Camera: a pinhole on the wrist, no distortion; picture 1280 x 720 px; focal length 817.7 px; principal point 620.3 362.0 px. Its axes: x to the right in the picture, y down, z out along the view. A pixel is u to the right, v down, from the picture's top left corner.
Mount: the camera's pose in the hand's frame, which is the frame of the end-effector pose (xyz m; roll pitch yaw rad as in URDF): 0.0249 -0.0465 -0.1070 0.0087 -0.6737 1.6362
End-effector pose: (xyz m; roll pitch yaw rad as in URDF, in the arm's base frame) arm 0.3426 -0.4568 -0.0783 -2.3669 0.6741 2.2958
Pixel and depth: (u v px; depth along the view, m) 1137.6 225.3 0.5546
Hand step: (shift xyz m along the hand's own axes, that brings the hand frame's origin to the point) 0.1269 -0.1113 0.5447
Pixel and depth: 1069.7 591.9 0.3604
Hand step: -0.0685 -0.1234 0.2989
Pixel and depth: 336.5 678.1 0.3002
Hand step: -0.0707 -0.3227 0.0634
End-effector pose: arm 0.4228 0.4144 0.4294 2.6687 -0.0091 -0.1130
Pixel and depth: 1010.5 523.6 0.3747
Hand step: -0.0396 -0.1453 0.2979
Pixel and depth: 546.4 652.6 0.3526
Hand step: -0.0810 -0.2995 0.1495
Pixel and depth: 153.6 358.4 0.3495
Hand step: 0.0539 -0.4193 0.0417
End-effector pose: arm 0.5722 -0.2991 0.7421 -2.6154 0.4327 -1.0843
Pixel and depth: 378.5 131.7 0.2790
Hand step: 0.1213 -0.2788 0.0590
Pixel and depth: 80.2 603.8 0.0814
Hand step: 0.0077 -0.1408 -0.0768
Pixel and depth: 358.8 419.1 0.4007
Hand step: 0.0234 -0.3976 0.1264
